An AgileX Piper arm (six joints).
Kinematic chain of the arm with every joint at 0, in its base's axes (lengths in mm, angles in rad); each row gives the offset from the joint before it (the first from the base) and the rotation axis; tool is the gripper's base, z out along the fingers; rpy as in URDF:
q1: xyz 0 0 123 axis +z
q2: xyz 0 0 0 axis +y
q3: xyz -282.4 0 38.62 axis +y
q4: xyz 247.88 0 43.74 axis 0.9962 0 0.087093
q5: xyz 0 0 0 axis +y
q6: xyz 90.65 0 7.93 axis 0.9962 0 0.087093
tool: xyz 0 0 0 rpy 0 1.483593 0
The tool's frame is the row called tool.
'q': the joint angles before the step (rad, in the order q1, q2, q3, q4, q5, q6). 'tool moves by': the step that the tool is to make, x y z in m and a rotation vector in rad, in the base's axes. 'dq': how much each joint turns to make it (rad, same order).
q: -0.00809, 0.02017, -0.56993, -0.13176, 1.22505, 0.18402
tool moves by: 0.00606, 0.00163, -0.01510, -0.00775, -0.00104, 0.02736
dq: 0.00000, -0.02587, 0.06738, 0.01776, -0.04557, -0.02292
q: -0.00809, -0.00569, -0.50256, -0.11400, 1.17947, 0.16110
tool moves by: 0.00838, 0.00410, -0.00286, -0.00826, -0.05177, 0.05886
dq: -0.00004, 0.00002, 0.03494, 0.04694, -0.09129, -0.05027
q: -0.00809, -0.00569, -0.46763, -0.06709, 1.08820, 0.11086
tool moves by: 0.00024, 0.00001, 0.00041, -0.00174, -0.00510, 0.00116
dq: 0.00003, 0.00000, 0.00001, -0.00004, -0.00524, -0.00171
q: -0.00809, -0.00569, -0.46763, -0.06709, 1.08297, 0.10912
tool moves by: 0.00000, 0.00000, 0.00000, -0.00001, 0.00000, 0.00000
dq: -0.00001, 0.00000, 0.00000, 0.00000, 0.00000, -0.00001
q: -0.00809, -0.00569, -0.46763, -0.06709, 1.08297, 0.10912
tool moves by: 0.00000, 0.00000, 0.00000, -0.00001, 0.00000, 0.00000
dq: -0.00001, 0.00000, 0.00000, 0.00000, 0.00000, -0.00001
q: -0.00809, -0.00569, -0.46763, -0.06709, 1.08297, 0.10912
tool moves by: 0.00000, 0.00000, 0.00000, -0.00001, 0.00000, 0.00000
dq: -0.00001, 0.00000, 0.00000, 0.00000, 0.00000, -0.00001
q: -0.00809, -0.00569, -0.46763, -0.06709, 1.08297, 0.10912
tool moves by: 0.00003, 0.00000, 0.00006, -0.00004, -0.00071, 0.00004
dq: 0.00002, 0.00000, -0.00002, -0.00002, -0.00070, 0.00001
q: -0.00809, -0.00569, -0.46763, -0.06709, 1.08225, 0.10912
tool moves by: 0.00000, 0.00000, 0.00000, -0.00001, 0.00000, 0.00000
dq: -0.00001, 0.00000, 0.00000, 0.00000, 0.00000, -0.00001
